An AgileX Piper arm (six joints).
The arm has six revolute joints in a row. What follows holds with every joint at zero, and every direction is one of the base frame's. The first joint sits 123 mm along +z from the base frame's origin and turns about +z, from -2.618 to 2.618 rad. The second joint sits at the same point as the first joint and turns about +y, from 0 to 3.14 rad. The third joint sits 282.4 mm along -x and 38.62 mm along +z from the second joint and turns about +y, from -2.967 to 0 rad. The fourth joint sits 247.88 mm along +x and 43.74 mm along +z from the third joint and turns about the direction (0.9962, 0, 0.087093), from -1.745 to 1.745 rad. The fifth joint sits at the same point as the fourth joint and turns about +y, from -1.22 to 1.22 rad. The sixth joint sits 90.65 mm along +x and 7.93 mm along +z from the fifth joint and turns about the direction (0.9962, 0, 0.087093), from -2.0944 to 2.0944 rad. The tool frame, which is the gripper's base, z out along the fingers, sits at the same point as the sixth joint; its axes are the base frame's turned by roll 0, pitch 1.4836 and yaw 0 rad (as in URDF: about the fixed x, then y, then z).
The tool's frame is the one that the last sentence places.
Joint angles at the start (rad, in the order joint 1, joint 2, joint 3, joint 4, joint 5, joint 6): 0.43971, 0.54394, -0.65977, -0.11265, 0.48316, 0.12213
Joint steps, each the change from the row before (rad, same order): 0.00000, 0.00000, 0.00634, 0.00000, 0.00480, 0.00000; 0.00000, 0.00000, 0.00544, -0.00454, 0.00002, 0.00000; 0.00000, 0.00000, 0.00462, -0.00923, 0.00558, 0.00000; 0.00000, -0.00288, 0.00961, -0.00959, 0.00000, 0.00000; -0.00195, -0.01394, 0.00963, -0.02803, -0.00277, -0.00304; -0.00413, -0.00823, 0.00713, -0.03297, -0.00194, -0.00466; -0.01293, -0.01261, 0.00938, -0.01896, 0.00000, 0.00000; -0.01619, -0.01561, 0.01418, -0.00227, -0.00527, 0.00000; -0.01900, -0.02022, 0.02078, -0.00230, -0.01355, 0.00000; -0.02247, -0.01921, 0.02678, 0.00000, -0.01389, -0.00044; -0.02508, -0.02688, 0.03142, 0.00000, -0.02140, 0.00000
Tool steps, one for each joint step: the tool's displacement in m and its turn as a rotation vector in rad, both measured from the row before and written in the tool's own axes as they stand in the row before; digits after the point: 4 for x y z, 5 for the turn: 0.0024, -0.0001, 0.0008, 0.00073, 0.01109, -0.00033; 0.0016, -0.0002, 0.0007, 0.00223, 0.00519, -0.00430; 0.0019, -0.0004, 0.0006, 0.00506, 0.00962, -0.00841; 0.0027, -0.0004, 0.0006, 0.00455, 0.00616, -0.00886; 0.0020, -0.0015, -0.0020, 0.01473, -0.00858, -0.02685; 0.0015, -0.0018, -0.0010, 0.01917, -0.00456, -0.03245; 0.0024, -0.0021, -0.0017, 0.02139, -0.00302, -0.01271; 0.0034, -0.0015, -0.0017, 0.01601, -0.00510, 0.00270; 0.0046, -0.0015, -0.0018, 0.01763, -0.01103, 0.00308; 0.0065, -0.0014, -0.0008, 0.01933, -0.00390, 0.00474; 0.0070, -0.0014, -0.0018, 0.02130, -0.01409, 0.00590
